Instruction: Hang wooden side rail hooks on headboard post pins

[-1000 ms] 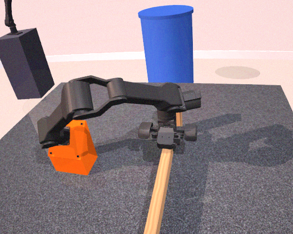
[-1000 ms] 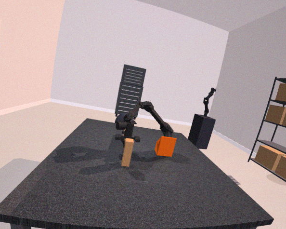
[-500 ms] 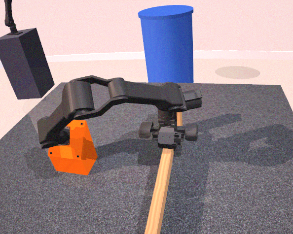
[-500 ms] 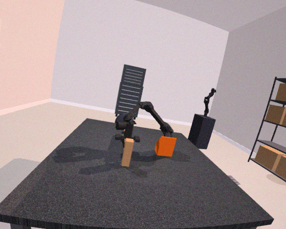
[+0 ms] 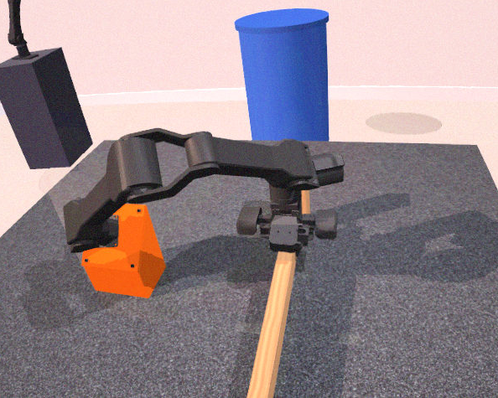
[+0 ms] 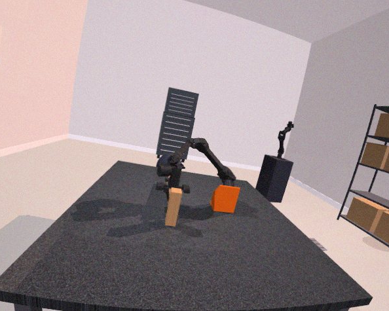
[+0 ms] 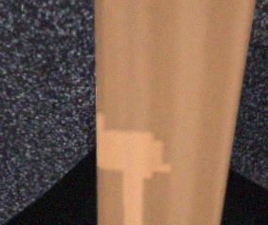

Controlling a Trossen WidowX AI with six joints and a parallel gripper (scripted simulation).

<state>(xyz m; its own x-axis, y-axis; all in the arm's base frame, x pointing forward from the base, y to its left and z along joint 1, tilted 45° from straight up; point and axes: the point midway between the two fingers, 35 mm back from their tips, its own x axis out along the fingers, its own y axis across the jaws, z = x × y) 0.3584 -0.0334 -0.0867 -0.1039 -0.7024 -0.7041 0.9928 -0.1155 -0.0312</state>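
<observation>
Now: the wooden headboard post 140 mm to the left of my gripper tip, 40 mm above it and 10 mm ahead of it.
</observation>
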